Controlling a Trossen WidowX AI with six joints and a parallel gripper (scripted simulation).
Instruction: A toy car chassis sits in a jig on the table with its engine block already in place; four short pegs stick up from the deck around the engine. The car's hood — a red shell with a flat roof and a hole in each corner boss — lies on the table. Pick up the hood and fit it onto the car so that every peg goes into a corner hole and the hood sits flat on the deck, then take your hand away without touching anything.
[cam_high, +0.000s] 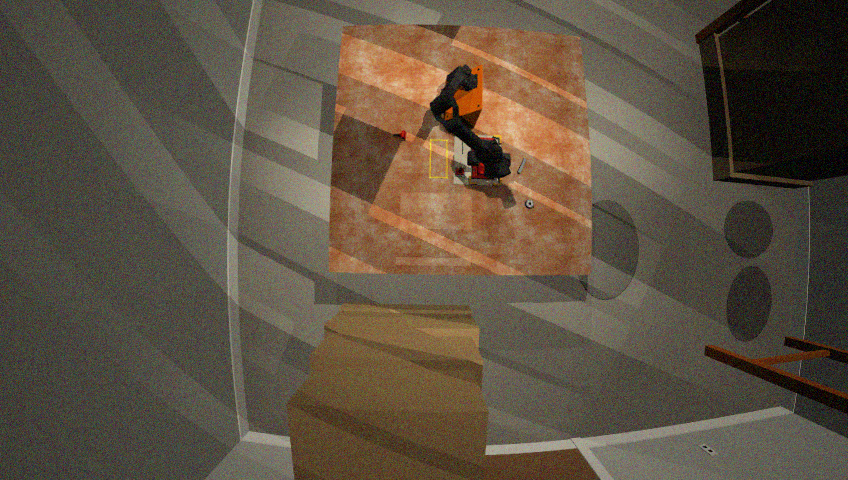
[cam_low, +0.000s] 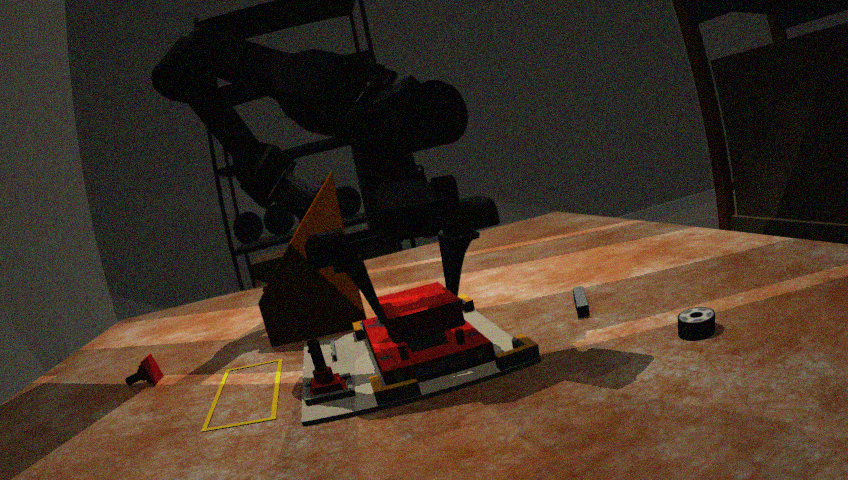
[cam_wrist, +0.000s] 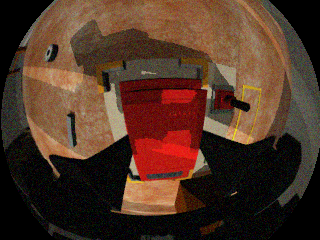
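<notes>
The grey engine block lies 30 mm below my gripper tip. Also, from my gripper tip: grey bar (190 mm to the left, 50 mm below, 20 mm behind); then black post (110 mm to the right, 30 mm ahead, 20 mm below); then red hood (10 mm above).
</notes>
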